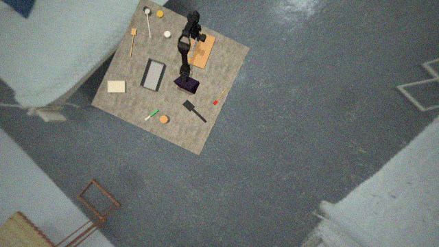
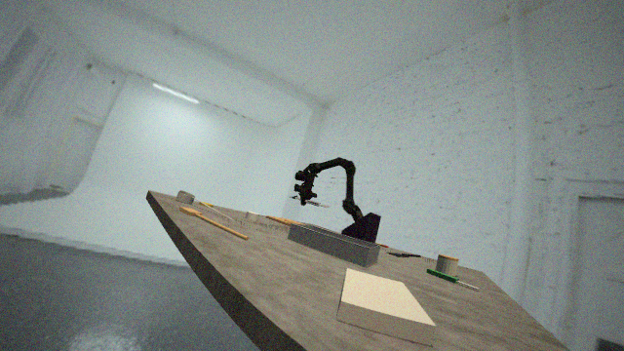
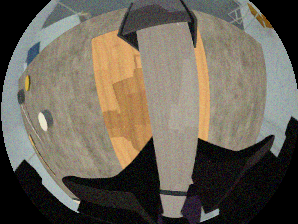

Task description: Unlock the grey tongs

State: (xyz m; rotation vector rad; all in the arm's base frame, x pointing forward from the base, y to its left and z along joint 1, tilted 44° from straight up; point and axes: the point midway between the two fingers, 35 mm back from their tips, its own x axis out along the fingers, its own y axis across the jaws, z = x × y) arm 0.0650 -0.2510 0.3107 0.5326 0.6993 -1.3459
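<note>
My gripper tip is now 130 mm above the wooden board. From my gripper tip the other things lie so: roasting tin: 500 mm to the left, 280 mm ahead, 110 mm below; then yellow disc: 560 mm ahead, 130 mm below, 120 mm to the right; then white disc: 370 mm ahead, 120 mm below, 40 mm to the left.
</note>
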